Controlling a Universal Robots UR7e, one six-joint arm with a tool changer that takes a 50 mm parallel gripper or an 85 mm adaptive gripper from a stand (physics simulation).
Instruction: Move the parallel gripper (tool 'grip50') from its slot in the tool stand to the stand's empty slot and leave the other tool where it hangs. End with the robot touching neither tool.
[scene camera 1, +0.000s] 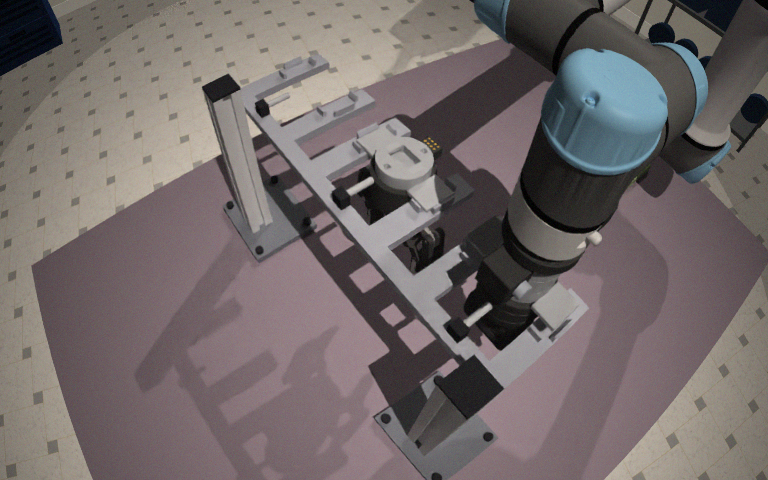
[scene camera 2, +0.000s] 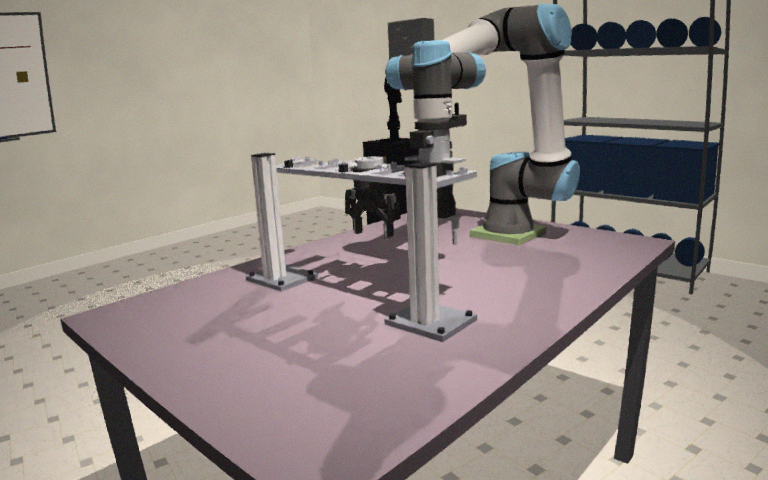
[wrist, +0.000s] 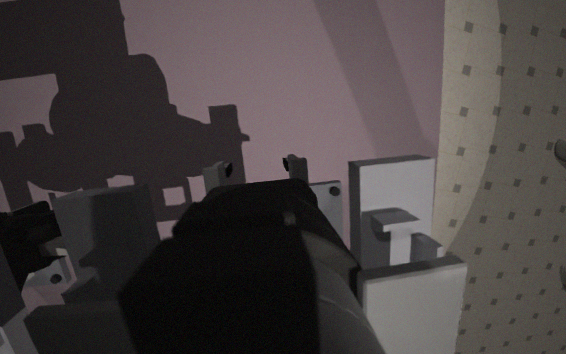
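Seen in the pictures: arm's base, origin of its link: (scene camera 2: 508, 227).
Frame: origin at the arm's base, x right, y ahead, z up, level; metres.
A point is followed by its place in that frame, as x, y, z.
Note:
The parallel gripper is on the arm's tool changer, fingers down, at the near slot of the tool stand (scene camera 1: 396, 268) {-0.104, 0.643, 0.262} (scene camera 2: 421, 249) {-0.255, 0.682, 0.143}. In the wrist view its fingertips (wrist: 256, 169) stand apart with no object between them: open. Its right side plate (scene camera 1: 557, 308) {-0.231, 0.551, 0.291} (scene camera 2: 461, 160) {-0.244, 0.545, 0.289} (wrist: 415, 305) {-0.227, 0.540, 0.291} is over the outermost prong (wrist: 395, 185) {-0.234, 0.512, 0.262} and looks slightly above it; contact cannot be told. Its other plate is largely hidden in scene camera 1. The other tool (scene camera 1: 404, 161) {-0.001, 0.564, 0.268} (scene camera 2: 370, 206) {-0.011, 0.577, 0.174} hangs in the middle slot, apart from the arm. The far slot, between the prongs (scene camera 1: 291, 73) {0.225, 0.598, 0.262} (scene camera 1: 339, 113) {0.107, 0.586, 0.267}, is empty.
Black-tipped pins (scene camera 1: 340, 196) {-0.014, 0.651, 0.278} (scene camera 1: 456, 328) {-0.189, 0.637, 0.278} stick out from the crossbar at the slots. A near post (scene camera 1: 475, 384) {-0.243, 0.659, 0.296} and a far post (scene camera 1: 240, 158) {0.204, 0.702, 0.165} (scene camera 2: 271, 220) {0.195, 0.709, 0.140} carry the stand on the table (scene camera 2: 226, 384) {-0.148, 1.049, -0.020}. A shelf rack (scene camera 2: 642, 125) stands behind the arm's base.

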